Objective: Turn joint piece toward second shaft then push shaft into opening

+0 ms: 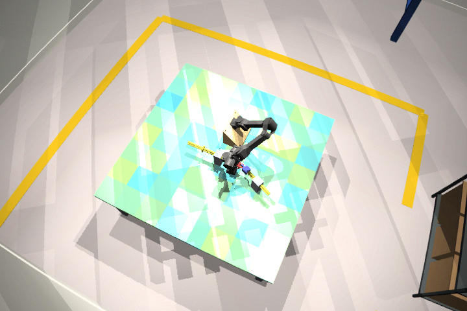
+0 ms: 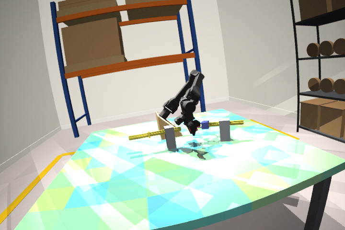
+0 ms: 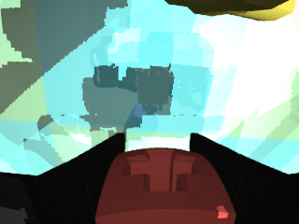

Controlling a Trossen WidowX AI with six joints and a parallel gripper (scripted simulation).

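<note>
My gripper tip is now 40 mm below the red joint piece and 10 mm to the right of it.
</note>
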